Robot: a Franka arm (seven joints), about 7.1 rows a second.
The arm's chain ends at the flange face. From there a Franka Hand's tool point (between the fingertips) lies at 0.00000 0.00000 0.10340 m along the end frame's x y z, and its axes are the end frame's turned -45 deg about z.
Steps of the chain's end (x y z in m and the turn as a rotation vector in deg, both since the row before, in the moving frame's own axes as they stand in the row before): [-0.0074, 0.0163, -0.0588, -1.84, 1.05, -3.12]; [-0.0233, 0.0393, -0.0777, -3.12, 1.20, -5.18]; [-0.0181, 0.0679, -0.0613, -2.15, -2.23, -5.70]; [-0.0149, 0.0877, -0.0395, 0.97, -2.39, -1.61]
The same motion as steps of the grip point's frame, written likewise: [-0.0177, 0.0100, -0.0589, -2.04, -0.56, -3.12]; [-0.0465, 0.0169, -0.0779, -3.05, -1.36, -5.18]; [-0.0664, 0.0354, -0.0615, 0.06, -3.10, -5.70]; [-0.0744, 0.0472, -0.0396, 2.38, -1.00, -1.61]
